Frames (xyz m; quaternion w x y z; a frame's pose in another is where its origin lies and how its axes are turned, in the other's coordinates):
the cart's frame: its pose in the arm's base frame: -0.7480 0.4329 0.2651 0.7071 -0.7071 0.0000 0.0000
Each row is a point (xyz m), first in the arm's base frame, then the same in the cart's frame.
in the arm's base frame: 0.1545 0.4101 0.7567
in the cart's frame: 0.9025 -0.4916 -0.0228
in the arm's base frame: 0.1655 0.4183 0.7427
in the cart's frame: 0.9135 -0.4776 -0.0146
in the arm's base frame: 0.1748 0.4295 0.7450
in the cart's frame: 0.9228 -0.4799 -0.0034
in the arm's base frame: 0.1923 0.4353 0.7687
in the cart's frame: 0.9403 -0.5036 0.0024
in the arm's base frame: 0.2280 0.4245 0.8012
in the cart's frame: 0.9760 -0.5361 -0.0084
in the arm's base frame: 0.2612 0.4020 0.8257
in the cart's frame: 1.0092 -0.5606 -0.0309
